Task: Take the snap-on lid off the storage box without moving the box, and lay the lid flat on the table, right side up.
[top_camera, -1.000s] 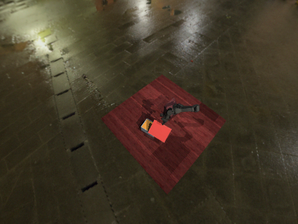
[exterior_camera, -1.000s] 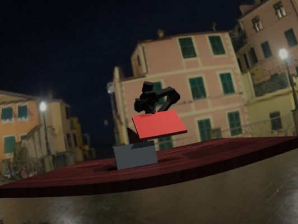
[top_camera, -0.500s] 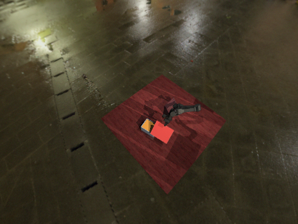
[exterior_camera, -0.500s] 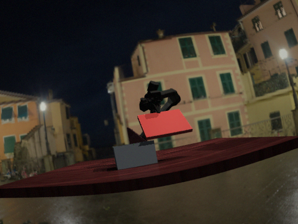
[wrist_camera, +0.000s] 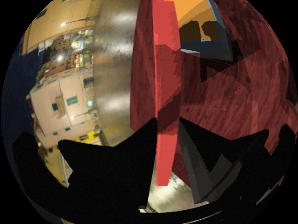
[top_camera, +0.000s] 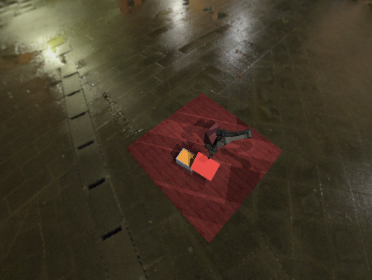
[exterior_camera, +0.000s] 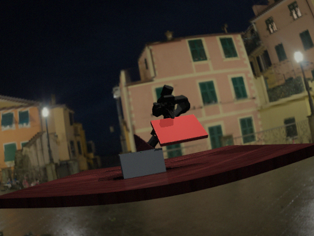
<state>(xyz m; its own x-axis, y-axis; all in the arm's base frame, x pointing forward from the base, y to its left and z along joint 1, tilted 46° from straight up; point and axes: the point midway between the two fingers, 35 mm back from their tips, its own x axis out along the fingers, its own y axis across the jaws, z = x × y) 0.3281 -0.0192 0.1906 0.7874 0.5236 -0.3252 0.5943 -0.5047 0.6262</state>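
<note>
Right now my gripper tip is 6 cm short of the red lid, 1 cm to the right of it and 5 cm above it. Also, from my gripper tip: grey storage box: 8 cm ahead, 20 cm to the right, 18 cm below.
</note>
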